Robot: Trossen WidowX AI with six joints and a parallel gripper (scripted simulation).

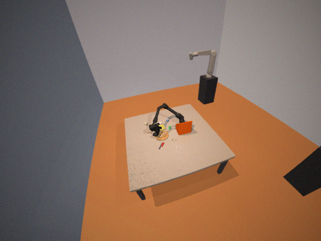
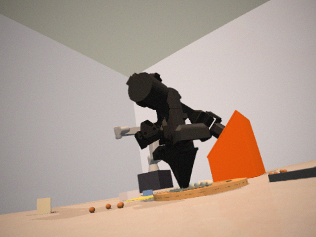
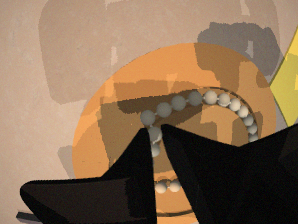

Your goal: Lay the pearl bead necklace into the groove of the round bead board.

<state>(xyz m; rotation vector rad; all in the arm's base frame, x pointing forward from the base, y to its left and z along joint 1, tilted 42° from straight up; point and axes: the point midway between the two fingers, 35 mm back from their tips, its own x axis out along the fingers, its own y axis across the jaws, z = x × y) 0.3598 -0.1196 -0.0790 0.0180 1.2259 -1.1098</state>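
Now: gripper tip 6 cm past the round wooden bead board, 1 cm to the right of it and 1 cm above it. From my gripper tip the other things lie so: tan cube 32 cm to the right, 11 cm ahead; yellow flat piece 16 cm to the right, 11 cm behind, 1 cm below; red-handled tool 19 cm to the left, 1 cm below.
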